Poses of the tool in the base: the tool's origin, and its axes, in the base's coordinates. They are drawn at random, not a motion.
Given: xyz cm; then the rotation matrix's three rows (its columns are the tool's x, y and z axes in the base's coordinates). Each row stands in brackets.
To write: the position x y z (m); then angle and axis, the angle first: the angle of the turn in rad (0 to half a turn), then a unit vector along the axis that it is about. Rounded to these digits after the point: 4 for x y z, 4 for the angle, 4 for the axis.
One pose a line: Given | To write
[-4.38 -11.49 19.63], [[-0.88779 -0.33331 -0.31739], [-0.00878 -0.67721 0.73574], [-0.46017 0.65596 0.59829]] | -0.0438 -0.1149 0.1963 2.9589 -0.2195 0.3929 0.8930
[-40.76 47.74 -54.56], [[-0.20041 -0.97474 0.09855], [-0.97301 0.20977 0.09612], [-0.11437 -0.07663 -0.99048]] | -0.4076 0.4774 -0.5456 3.0041 -0.6300 0.7765 0.0063
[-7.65 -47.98 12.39], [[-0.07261 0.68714 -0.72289], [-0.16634 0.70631 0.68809], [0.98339 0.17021 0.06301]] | -0.0765 -0.4798 0.1239 1.7230 -0.2620 -0.8631 -0.4317
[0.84 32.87 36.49], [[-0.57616 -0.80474 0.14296], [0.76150 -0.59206 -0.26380], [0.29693 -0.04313 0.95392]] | 0.0084 0.3287 0.3649 2.2233 0.1389 -0.0969 0.9856
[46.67 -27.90 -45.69], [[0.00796 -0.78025 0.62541], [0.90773 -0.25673 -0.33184], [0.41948 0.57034 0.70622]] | 0.4667 -0.2790 -0.4569 1.8455 0.4687 0.1070 0.8769
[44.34 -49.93 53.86], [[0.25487 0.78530 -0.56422], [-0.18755 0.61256 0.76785], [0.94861 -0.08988 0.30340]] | 0.4434 -0.4993 0.5386 1.4853 -0.4304 -0.7592 -0.4882
